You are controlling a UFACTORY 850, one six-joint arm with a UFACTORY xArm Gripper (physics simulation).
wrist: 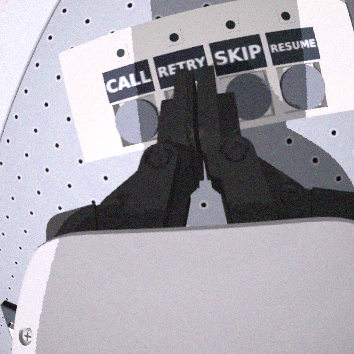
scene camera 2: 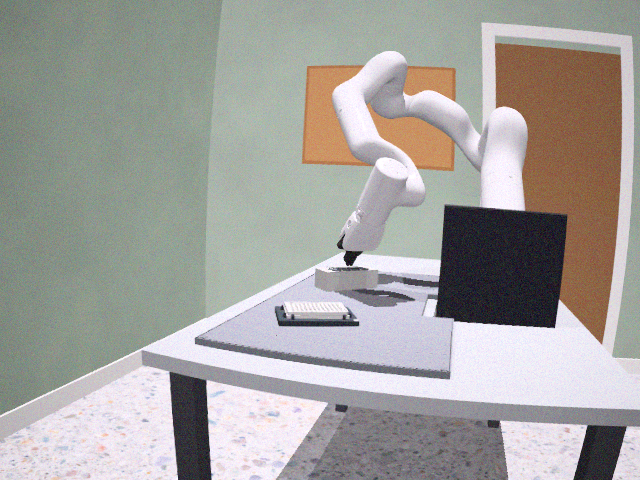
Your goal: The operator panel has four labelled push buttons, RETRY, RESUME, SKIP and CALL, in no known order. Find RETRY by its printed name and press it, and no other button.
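Observation:
The operator panel [scene camera 2: 341, 280] [wrist: 75, 95] is a pale box on the perforated board. In the wrist view its labels read, left to right, CALL [wrist: 128, 83], RETRY [wrist: 172, 66], SKIP [wrist: 238, 54] and RESUME [wrist: 293, 45]. Round grey buttons sit below the labels: the CALL button [wrist: 136, 121], the SKIP button [wrist: 249, 97] and the RESUME button [wrist: 302, 86]. The RETRY button is almost wholly hidden behind the fingers. My gripper [scene camera 2: 349, 264] [wrist: 199, 92] is shut and empty. Its tips overlap the lower right of the RETRY label in the wrist view and stand close above the panel in scene camera 2.
A dark tray [scene camera 2: 317, 323] with a white ribbed block [scene camera 2: 316, 310] lies on the grey perforated board [scene camera 2: 392, 346], nearer the scene camera. A tall black upright panel [scene camera 2: 501, 266] stands on the table [scene camera 2: 516, 361] at the right, in front of the arm's base.

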